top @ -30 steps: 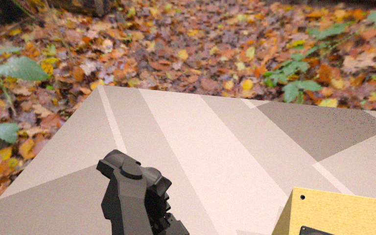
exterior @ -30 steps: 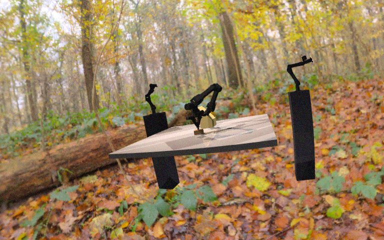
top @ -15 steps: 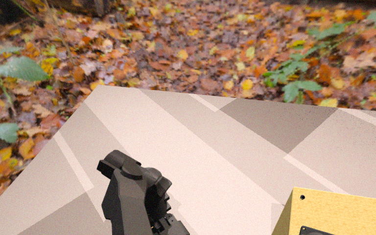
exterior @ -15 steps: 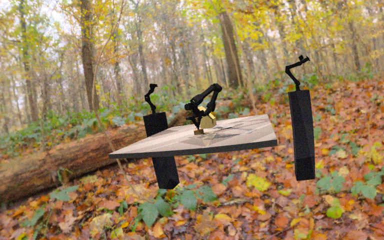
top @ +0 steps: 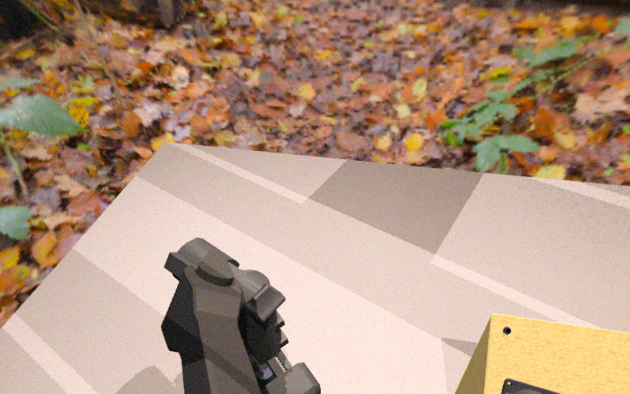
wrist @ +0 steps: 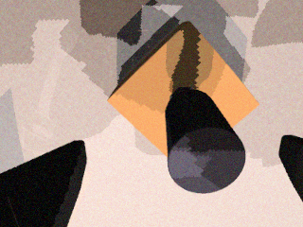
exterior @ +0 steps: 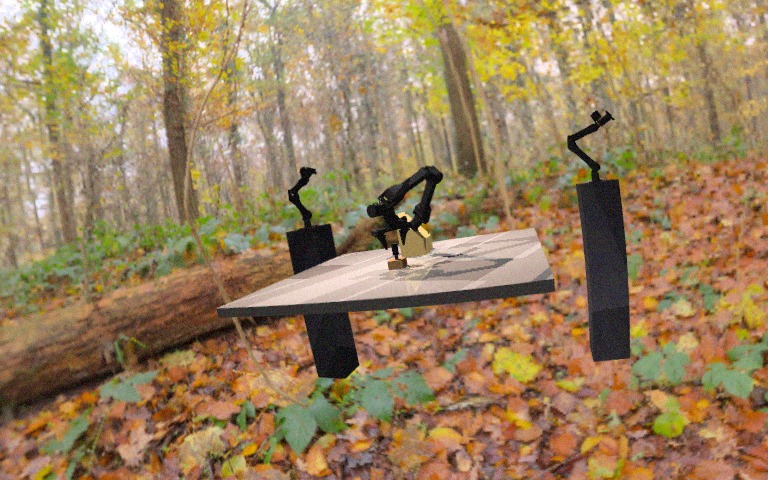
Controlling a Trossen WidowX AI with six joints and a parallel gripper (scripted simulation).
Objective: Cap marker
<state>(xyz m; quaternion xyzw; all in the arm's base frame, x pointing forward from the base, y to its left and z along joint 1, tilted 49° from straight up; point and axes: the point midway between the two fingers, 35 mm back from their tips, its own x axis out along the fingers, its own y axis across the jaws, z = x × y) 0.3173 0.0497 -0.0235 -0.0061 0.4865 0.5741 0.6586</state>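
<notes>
Now: gripper tip 10 mm short of the dark cap and 10 mm above it. Round my gripper tip: holder block (70 mm below, 10 mm ahead).
</notes>
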